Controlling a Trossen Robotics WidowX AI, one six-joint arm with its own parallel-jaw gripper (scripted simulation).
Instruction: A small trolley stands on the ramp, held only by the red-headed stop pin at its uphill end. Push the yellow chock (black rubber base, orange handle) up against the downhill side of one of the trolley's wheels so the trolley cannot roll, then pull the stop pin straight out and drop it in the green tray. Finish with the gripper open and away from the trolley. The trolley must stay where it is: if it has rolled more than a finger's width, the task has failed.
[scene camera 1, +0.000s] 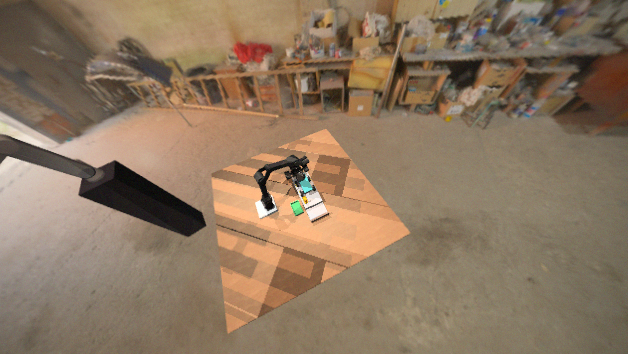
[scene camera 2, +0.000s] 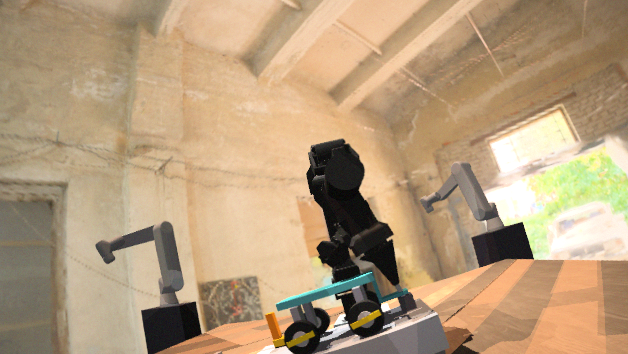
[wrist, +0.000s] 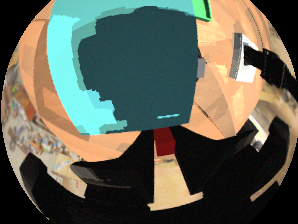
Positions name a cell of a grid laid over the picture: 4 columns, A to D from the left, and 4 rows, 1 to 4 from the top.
Labels:
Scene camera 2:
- my gripper: C4
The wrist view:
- my gripper: C3
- trolley: B2

